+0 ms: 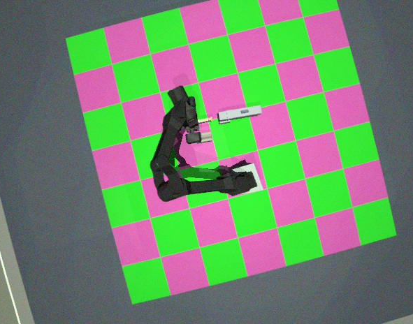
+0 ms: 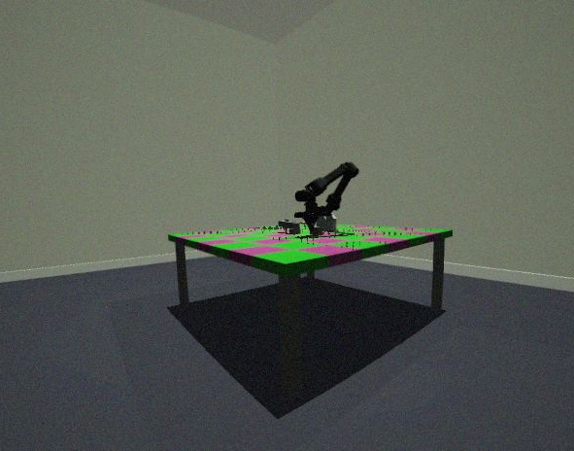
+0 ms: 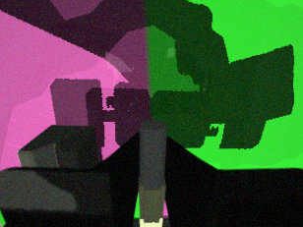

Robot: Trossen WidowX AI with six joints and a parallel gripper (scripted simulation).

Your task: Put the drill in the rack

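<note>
The drill is 40 mm to the right of my gripper tip, 40 mm above it and 10 mm behind it. The rest, counted from my gripper tip: small dark pin (230 mm to the right, 40 mm behind, 20 mm above); grey holder block (200 mm to the right, 30 mm behind, 10 mm above); rack (70 mm behind, 30 mm to the right, 10 mm below).
</note>
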